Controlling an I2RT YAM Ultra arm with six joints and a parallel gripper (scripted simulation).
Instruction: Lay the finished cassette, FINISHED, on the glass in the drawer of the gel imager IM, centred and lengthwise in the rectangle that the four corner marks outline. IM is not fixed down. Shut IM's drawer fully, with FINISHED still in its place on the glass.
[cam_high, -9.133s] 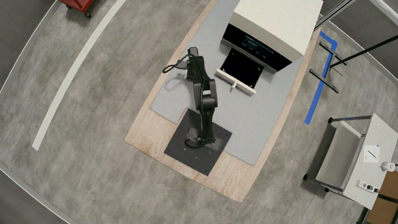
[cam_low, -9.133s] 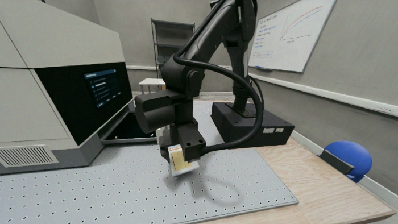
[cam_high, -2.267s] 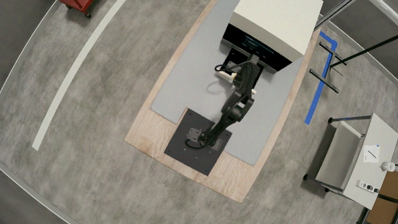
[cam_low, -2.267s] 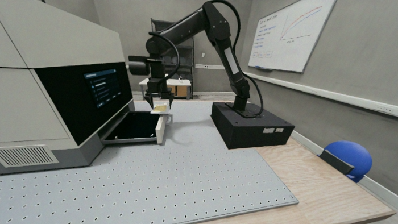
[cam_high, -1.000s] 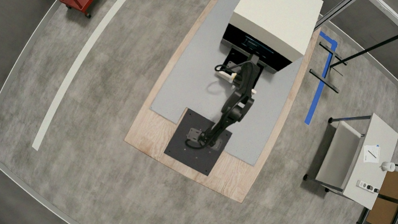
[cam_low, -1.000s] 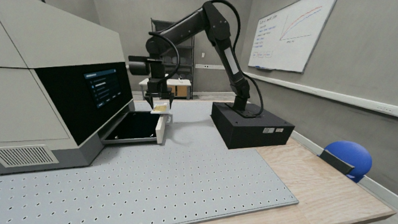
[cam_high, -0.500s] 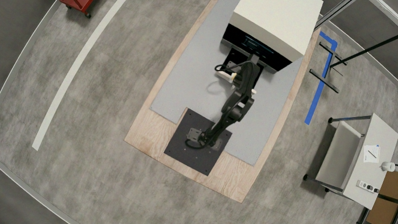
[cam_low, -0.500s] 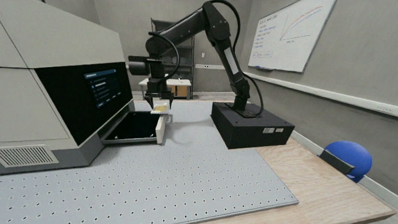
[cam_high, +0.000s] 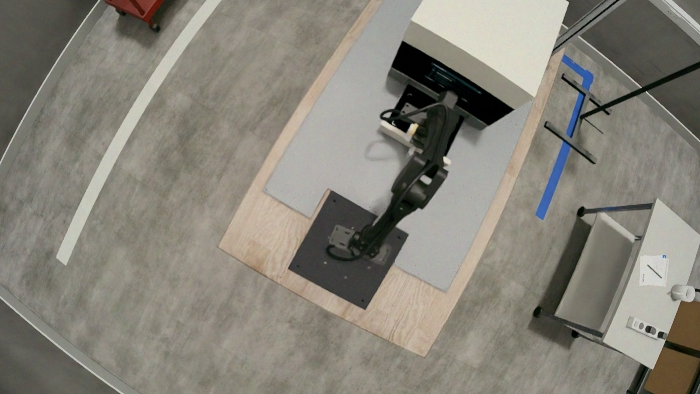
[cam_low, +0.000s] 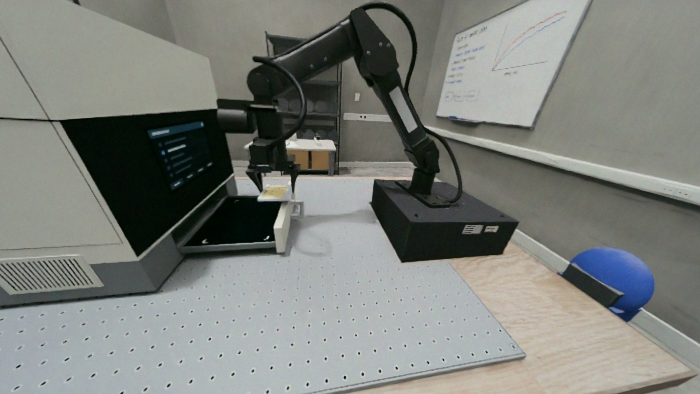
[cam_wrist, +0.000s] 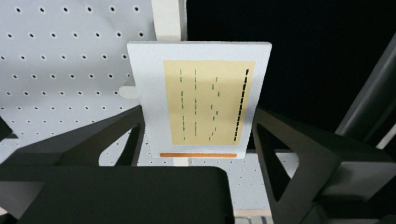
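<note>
Now: hand 90 mm short of the drawer, 10 mm to the left of it and 60 mm above it. The rest, counted from my hand: finished cassette: right at my hand.
</note>
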